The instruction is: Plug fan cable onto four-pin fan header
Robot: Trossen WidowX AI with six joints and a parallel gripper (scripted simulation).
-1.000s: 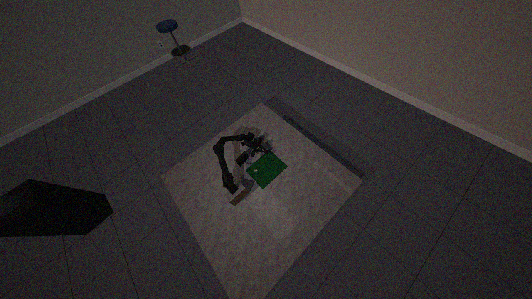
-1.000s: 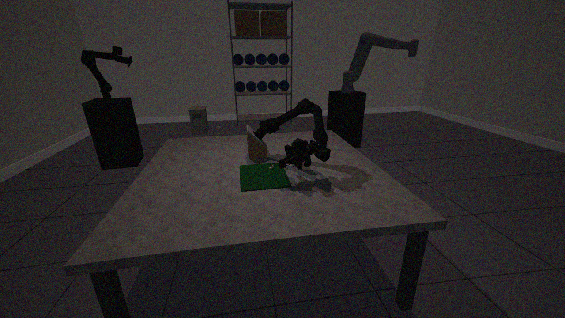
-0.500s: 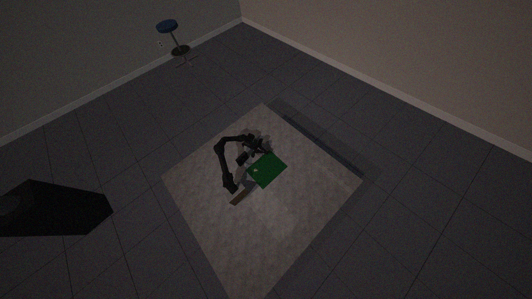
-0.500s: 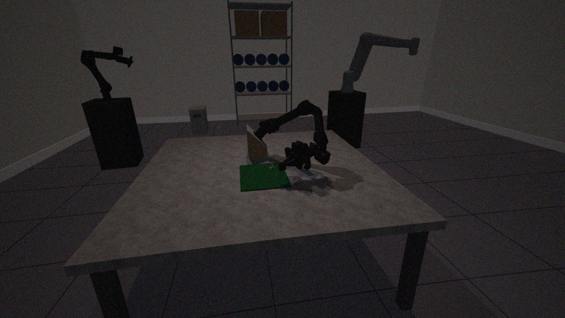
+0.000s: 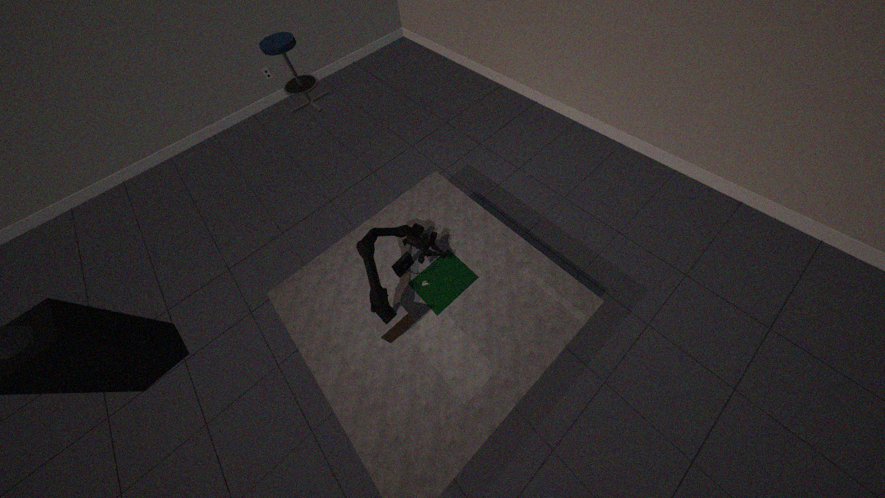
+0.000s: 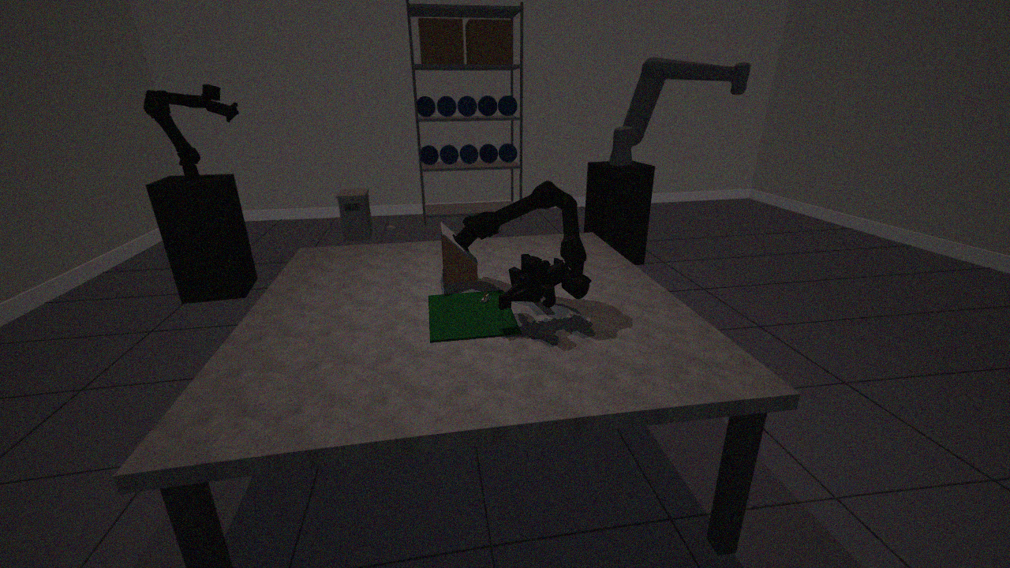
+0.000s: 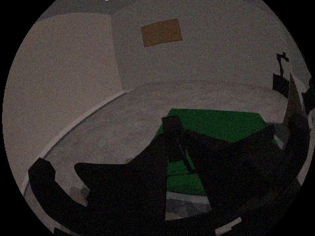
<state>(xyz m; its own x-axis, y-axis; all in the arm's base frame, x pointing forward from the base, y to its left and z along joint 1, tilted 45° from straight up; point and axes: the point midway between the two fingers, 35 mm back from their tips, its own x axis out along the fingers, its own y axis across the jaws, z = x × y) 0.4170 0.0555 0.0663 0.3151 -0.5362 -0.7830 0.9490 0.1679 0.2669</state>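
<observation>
Now: gripper tip 9 cm to the left of the green board, 9 cm past it and 9 cm above it. Round my gripper tip: dark plug: 1 cm below; black fan: 18 cm behind, 12 cm to the left, 2 cm below.
</observation>
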